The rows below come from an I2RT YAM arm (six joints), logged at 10 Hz.
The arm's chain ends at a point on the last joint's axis. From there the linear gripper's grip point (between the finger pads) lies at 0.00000 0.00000 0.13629 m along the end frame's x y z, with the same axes.
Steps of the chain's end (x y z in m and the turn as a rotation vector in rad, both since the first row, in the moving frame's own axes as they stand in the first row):
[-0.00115, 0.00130, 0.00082, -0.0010, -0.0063, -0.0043]
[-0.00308, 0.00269, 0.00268, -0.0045, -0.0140, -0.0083]
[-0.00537, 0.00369, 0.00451, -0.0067, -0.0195, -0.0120]
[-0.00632, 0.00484, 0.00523, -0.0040, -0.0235, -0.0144]
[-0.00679, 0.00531, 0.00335, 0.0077, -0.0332, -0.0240]
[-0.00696, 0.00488, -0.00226, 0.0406, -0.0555, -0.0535]
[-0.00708, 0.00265, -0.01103, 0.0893, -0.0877, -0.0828]
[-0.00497, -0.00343, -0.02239, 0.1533, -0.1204, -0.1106]
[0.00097, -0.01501, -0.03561, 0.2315, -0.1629, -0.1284]
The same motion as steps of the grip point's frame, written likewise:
[-0.00201, 0.00144, 0.00082, -0.0010, -0.0063, -0.0043]
[-0.00499, 0.00331, 0.00267, -0.0045, -0.0140, -0.0083]
[-0.00802, 0.00462, 0.00448, -0.0067, -0.0195, -0.0120]
[-0.00952, 0.00541, 0.00519, -0.0040, -0.0235, -0.0144]
[-0.01133, 0.00432, 0.00327, 0.0077, -0.0332, -0.0240]
[-0.01466, -0.00044, -0.00258, 0.0406, -0.0555, -0.0535]
[-0.01949, -0.00898, -0.01210, 0.0893, -0.0877, -0.0828]
[-0.02239, -0.02325, -0.02497, 0.1533, -0.1204, -0.1106]
[-0.02289, -0.04464, -0.04103, 0.2315, -0.1629, -0.1284]

